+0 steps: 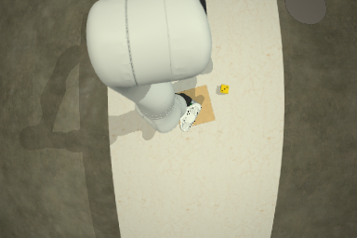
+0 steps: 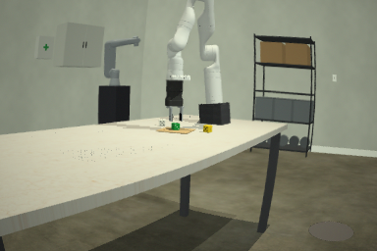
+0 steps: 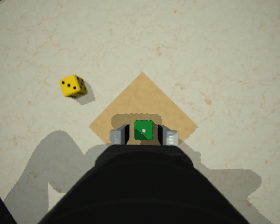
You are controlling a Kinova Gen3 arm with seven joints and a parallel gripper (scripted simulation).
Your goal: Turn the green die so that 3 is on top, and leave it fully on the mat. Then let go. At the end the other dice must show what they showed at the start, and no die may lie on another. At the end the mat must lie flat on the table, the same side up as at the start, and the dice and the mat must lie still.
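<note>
My gripper is now 4 cm above the green die. Also, from my hand: white die: 10 cm behind, 13 cm to the right, 5 cm below; then yellow die: 5 cm behind, 13 cm to the left, 5 cm below; then tan mat: 6 cm below.
</note>
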